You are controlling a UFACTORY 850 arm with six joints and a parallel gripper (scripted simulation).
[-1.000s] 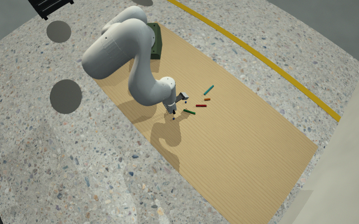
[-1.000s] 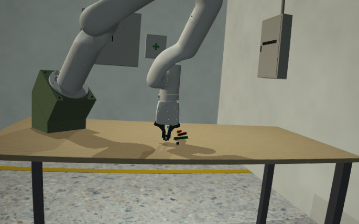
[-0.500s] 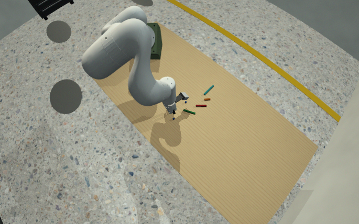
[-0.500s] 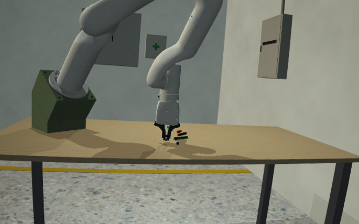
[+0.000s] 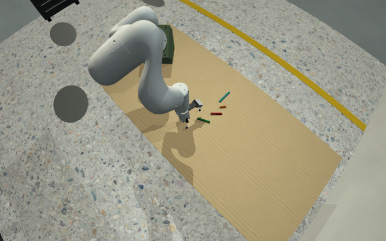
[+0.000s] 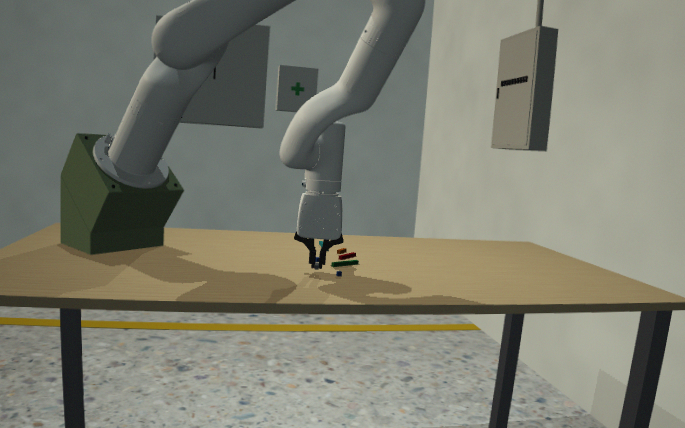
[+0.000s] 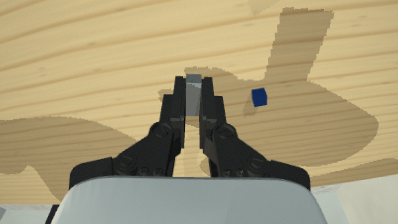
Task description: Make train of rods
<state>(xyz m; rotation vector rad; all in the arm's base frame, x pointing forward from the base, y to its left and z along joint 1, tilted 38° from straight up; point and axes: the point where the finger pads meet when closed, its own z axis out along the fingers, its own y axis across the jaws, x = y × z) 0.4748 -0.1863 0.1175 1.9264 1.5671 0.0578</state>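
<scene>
My gripper is now 130 mm short of the red rod, 160 mm to the right of it and 30 mm above it. Round my hand: grey rod 20 mm below; then green rod 90 mm ahead, 80 mm to the left, 30 mm below; then orange rod 130 mm ahead, 230 mm to the left, 30 mm below.
</scene>
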